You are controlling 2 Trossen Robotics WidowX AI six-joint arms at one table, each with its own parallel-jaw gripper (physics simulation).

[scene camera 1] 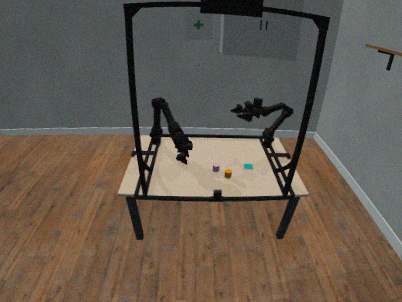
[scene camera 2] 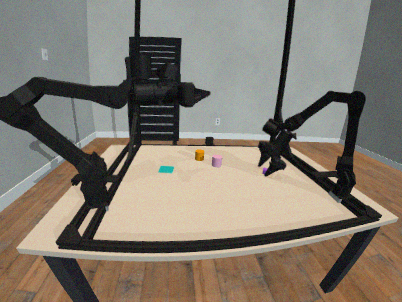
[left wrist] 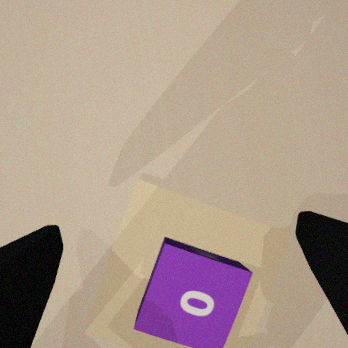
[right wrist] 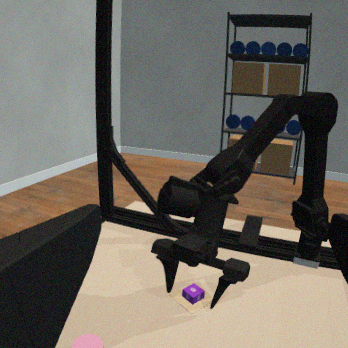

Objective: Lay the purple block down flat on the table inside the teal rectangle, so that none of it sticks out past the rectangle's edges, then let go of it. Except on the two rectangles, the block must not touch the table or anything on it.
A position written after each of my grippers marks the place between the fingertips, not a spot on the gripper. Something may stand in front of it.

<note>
My left gripper (left wrist: 180, 231) is open, holding nothing. Also in view: a purple block (left wrist: 190, 290). My right gripper (scene camera 2: 202, 92) is open, with nothing in its grasp. Also in view: a pale rectangle (left wrist: 153, 212).
My left gripper is seen too in the right wrist view (right wrist: 189, 299). My right gripper is seen too in the right wrist view (right wrist: 218, 221).
</note>
